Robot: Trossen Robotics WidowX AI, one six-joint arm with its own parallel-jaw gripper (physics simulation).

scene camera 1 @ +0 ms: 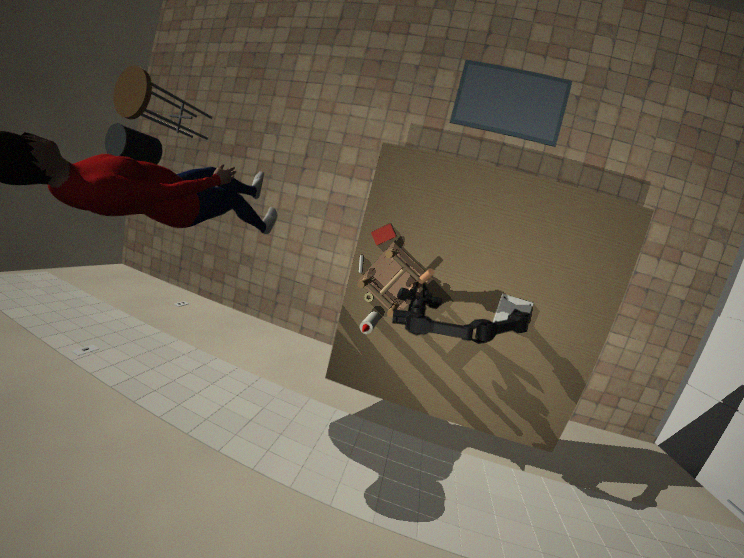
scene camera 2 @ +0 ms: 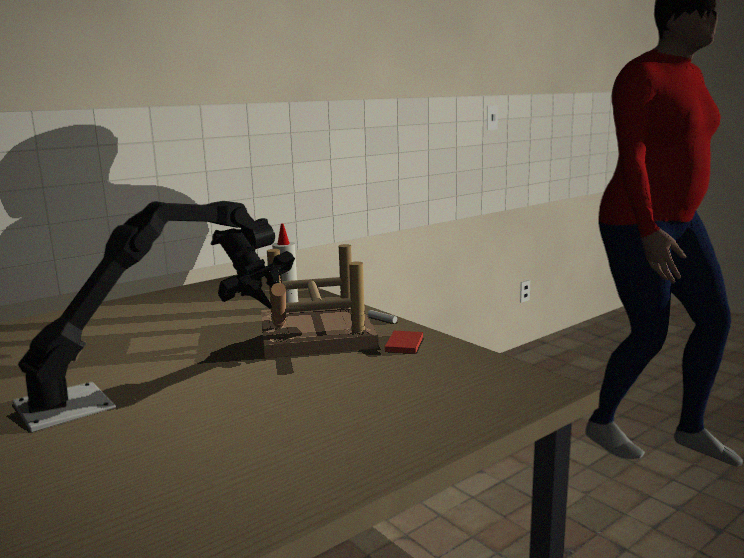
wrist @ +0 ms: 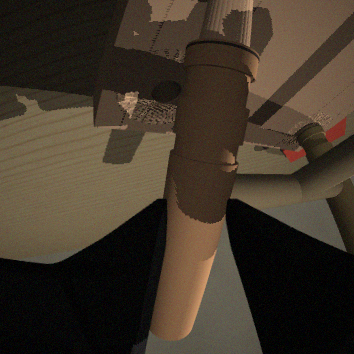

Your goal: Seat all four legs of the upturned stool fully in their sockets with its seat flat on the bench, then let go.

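Where they show: gripper, fingertip midpoint: (scene camera 1: 420, 282) (scene camera 2: 276, 304) (wrist: 196, 207); arm's base, origin of the base link: (scene camera 1: 517, 317) (scene camera 2: 47, 403).
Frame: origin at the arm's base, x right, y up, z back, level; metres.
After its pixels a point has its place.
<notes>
The upturned stool's seat (scene camera 1: 384, 269) @(x -0.074, y 0.024, z -0.674 m) (scene camera 2: 321, 345) @(x 0.024, y 0.011, z -0.568 m) (wrist: 295, 45) @(x -0.082, y 0.024, z -0.575 m) lies flat on the bench (scene camera 1: 510, 240) @(x 0.306, y -0.008, z -0.201 m) (scene camera 2: 336, 420) @(x 0.336, y -0.008, z -0.458 m). My gripper (scene camera 1: 425, 289) @(x -0.044, y 0.102, z -0.492 m) (scene camera 2: 271, 302) @(x -0.044, y 0.102, z -0.492 m) (wrist: 196, 207) @(x -0.044, y 0.102, z -0.492 m) is shut on one orange-brown leg (scene camera 1: 426, 274) @(x 0.006, y 0.158, z -0.487 m) (scene camera 2: 278, 300) @(x 0.021, y 0.133, z -0.474 m) (wrist: 190, 260) @(x -0.032, y 0.124, z -0.486 m). In the wrist view this leg slants, and its pale ribbed end (wrist: 227, 22) @(x -0.100, y 0.049, z -0.508 m) shows past the collar, outside a socket. A dark socket hole (wrist: 166, 91) @(x -0.032, y 0.013, z -0.499 m) shows beside the leg near the seat's corner. Other legs (scene camera 2: 356, 294) @(x 0.029, y 0.118, z -0.658 m) (scene camera 2: 344, 264) @(x -0.142, y 0.145, z -0.712 m) stand upright at the seat's corners; how deep they sit is unclear. A rail (scene camera 2: 318, 304) @(x -0.003, y 0.100, z -0.577 m) (wrist: 270, 187) @(x -0.036, y 0.097, z -0.541 m) joins the front legs.
A red block (scene camera 1: 383, 234) @(x 0.076, y 0.005, z -0.754 m) (scene camera 2: 404, 341) @(x 0.090, y 0.005, z -0.748 m), a white rod (scene camera 1: 361, 263) @(x -0.101, y 0.008, z -0.794 m) (scene camera 2: 382, 316) @(x -0.095, y 0.005, z -0.792 m), a small ring (scene camera 1: 368, 297) @(x -0.243, y 0.012, z -0.693 m) and a white bottle with a red tip (scene camera 1: 371, 322) @(x -0.297, y 0.161, z -0.609 m) (scene camera 2: 292, 252) @(x -0.299, y 0.156, z -0.634 m) stand or lie near the stool. A person (scene camera 1: 132, 186) (scene camera 2: 661, 138) stands beyond the bench.
</notes>
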